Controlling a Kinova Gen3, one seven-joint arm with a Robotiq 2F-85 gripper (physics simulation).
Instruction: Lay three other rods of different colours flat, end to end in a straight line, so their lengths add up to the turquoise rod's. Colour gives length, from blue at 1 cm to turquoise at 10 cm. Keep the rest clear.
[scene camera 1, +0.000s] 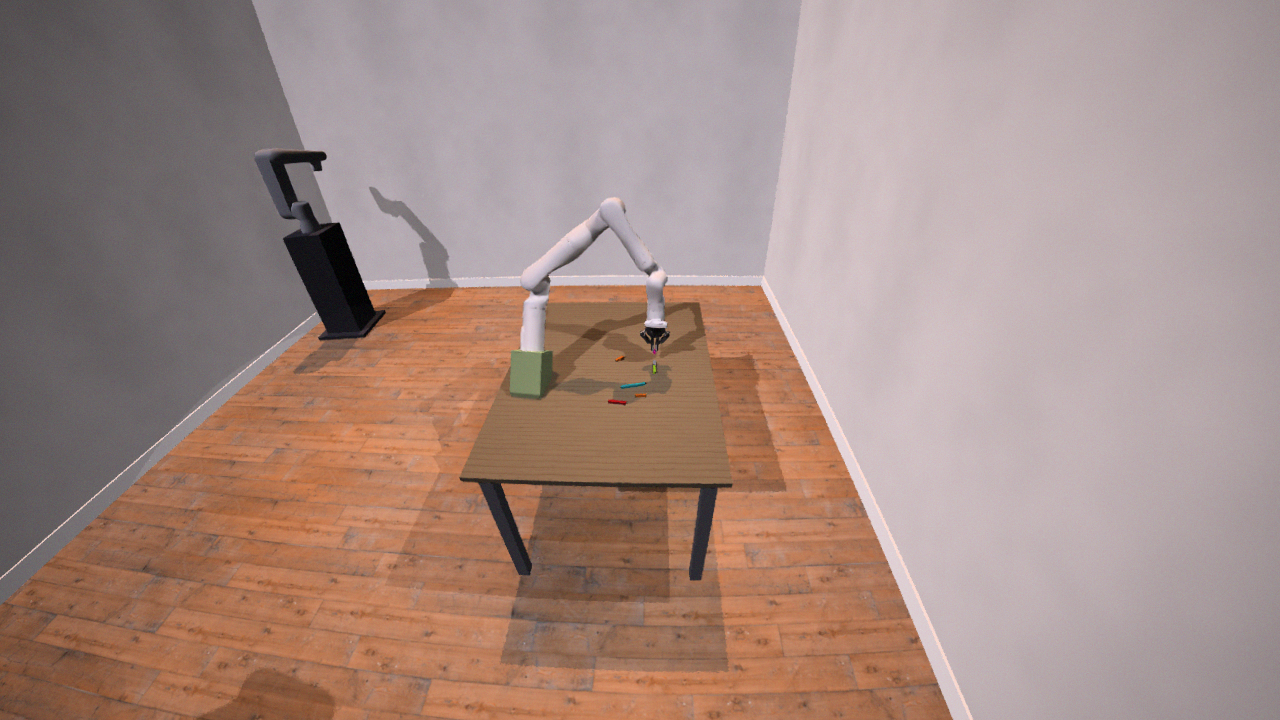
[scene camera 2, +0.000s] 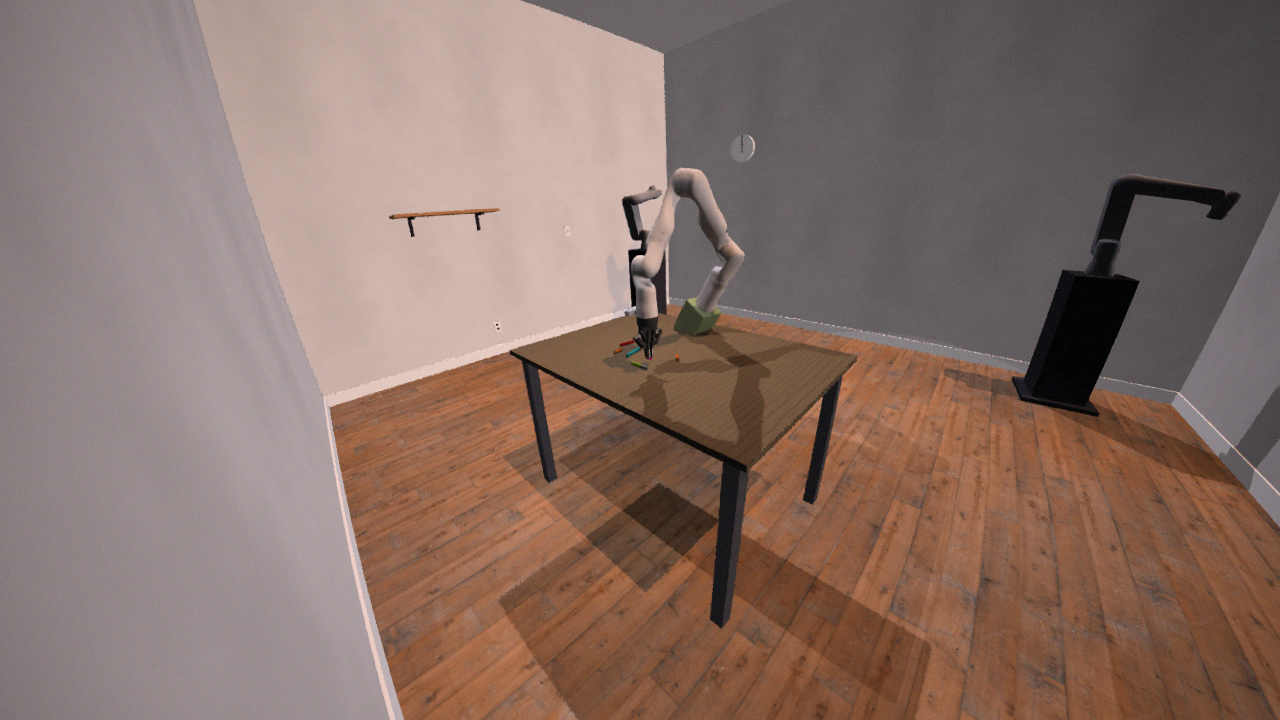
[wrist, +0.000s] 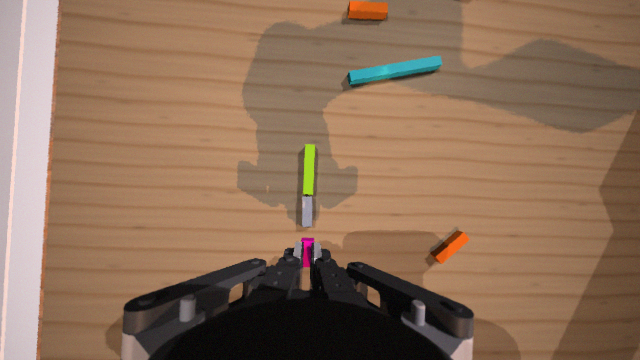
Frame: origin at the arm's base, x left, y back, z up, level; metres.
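Where they show: gripper, fingertip midpoint: (scene camera 1: 654, 350) (scene camera 2: 649, 357) (wrist: 307, 254); arm's base, link origin: (scene camera 1: 532, 350) (scene camera 2: 704, 306).
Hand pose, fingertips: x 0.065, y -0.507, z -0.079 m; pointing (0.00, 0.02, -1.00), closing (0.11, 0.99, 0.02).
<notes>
Each offset is from my fingertips to the centre of the thing.
My gripper (wrist: 307, 254) (scene camera 1: 655, 349) (scene camera 2: 648, 356) is shut on a magenta rod @(dx -0.002, dy +0.000, dz -0.001 m) (wrist: 307, 251) and holds it above the table, in line with the near end of a light grey rod. The grey rod @(dx -0.028, dy +0.002, dz -0.047 m) (wrist: 307, 211) lies flat, end to end with a lime rod @(dx -0.070, dy +0.007, dz -0.047 m) (wrist: 309, 170) (scene camera 1: 655, 368) (scene camera 2: 638, 364); the two form a straight line. The turquoise rod @(dx -0.171, dy +0.104, dz -0.047 m) (wrist: 395, 70) (scene camera 1: 633, 385) (scene camera 2: 633, 352) lies flat, apart from them and slightly angled. Whether the magenta rod touches the table is not shown clearly, but it looks raised.
One orange rod @(dx -0.235, dy +0.078, dz -0.047 m) (wrist: 368, 10) (scene camera 1: 640, 395) lies beyond the turquoise rod. Another orange rod @(dx +0.021, dy +0.152, dz -0.047 m) (wrist: 450, 246) (scene camera 1: 619, 359) (scene camera 2: 677, 358) lies to the right in the wrist view. A red rod @(dx -0.267, dy +0.172, dz -0.047 m) (scene camera 1: 617, 402) (scene camera 2: 625, 343) lies farther off. The arm's green base block (scene camera 1: 530, 373) stands at the table's side.
</notes>
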